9 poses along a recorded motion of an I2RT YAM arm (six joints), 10 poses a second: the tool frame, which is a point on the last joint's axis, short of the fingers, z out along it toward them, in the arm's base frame.
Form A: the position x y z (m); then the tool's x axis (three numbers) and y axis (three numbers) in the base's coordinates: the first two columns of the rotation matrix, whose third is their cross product.
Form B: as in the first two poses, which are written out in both.
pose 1, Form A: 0.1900 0.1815 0.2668 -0.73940 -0.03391 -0.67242 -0.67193 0.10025 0.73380
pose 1, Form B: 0.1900 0.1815 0.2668 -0.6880 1.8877 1.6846
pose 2, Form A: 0.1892 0.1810 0.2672 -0.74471 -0.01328 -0.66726 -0.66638 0.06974 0.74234
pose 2, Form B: 0.1892 0.1810 0.2672 -0.6732 1.8575 1.7233
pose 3, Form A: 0.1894 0.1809 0.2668 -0.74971 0.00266 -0.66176 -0.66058 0.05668 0.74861
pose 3, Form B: 0.1894 0.1809 0.2668 -0.6563 1.8426 1.7427
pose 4, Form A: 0.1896 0.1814 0.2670 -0.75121 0.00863 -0.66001 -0.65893 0.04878 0.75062
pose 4, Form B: 0.1896 0.1814 0.2670 -0.6515 1.8343 1.7526
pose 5, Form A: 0.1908 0.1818 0.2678 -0.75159 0.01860 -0.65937 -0.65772 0.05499 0.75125
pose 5, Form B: 0.1908 0.1818 0.2678 -0.6383 1.8332 1.7472
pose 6, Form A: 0.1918 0.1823 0.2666 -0.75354 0.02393 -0.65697 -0.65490 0.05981 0.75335
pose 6, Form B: 0.1918 0.1823 0.2666 -0.6285 1.8356 1.7445
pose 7, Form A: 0.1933 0.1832 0.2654 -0.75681 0.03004 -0.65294 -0.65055 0.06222 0.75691
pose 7, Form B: 0.1933 0.1832 0.2654 -0.6173 1.8371 1.7455
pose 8, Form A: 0.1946 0.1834 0.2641 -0.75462 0.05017 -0.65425 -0.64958 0.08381 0.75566
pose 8, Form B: 0.1946 0.1834 0.2641 -0.5898 1.8392 1.7229
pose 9, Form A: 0.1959 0.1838 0.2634 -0.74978 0.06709 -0.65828 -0.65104 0.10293 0.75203
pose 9, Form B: 0.1959 0.1838 0.2634 -0.5692 1.8387 1.7005
